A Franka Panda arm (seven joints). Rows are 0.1 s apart.
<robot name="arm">
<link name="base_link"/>
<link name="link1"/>
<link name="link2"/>
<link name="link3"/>
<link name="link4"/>
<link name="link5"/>
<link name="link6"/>
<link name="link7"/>
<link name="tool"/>
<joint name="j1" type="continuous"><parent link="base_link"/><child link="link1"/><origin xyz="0.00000 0.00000 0.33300"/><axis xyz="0 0 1"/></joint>
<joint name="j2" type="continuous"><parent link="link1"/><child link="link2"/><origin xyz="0.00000 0.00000 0.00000"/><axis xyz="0 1 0"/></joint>
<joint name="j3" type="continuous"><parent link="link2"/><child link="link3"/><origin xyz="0.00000 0.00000 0.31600"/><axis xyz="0 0 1"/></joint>
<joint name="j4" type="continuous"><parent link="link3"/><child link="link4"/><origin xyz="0.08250 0.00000 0.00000"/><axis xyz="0 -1 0"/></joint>
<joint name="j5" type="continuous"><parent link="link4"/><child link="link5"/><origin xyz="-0.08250 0.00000 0.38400"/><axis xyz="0 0 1"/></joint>
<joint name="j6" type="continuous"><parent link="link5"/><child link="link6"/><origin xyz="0.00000 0.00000 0.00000"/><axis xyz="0 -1 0"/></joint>
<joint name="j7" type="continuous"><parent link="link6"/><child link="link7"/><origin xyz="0.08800 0.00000 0.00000"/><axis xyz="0 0 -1"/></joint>
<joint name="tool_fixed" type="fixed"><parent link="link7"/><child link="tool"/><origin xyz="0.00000 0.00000 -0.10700" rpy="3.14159 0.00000 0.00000"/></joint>
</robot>
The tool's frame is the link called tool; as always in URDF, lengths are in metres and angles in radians. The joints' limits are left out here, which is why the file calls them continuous.
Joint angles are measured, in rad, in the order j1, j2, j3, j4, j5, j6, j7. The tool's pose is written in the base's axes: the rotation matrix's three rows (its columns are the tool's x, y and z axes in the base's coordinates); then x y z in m. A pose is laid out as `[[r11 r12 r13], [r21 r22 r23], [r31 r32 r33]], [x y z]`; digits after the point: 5 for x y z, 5 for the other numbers.
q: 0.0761 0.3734 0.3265 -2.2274 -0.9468 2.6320 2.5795
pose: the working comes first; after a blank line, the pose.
Where each joint sits with the arm in this pose, in the base's axes (m; each line is computed from the numbers above, not from the rounded line before):
j1: 0.0000 0.0000 0.3330
j2: 0.0000 0.0000 0.3330
j3: 0.1149 0.0088 0.6272
j4: 0.1855 0.0407 0.5987
j5: 0.4271 0.1731 0.3188
j6: 0.4271 0.1731 0.3188
j7: 0.4599 0.2546 0.3136
the tool: 0.4934 0.2347 0.2139

[[0.14970 -0.93793 0.31285], [-0.95878 -0.21499 -0.18577], [0.24150 -0.27215 -0.93146]], [0.49340 0.23473 0.21394]
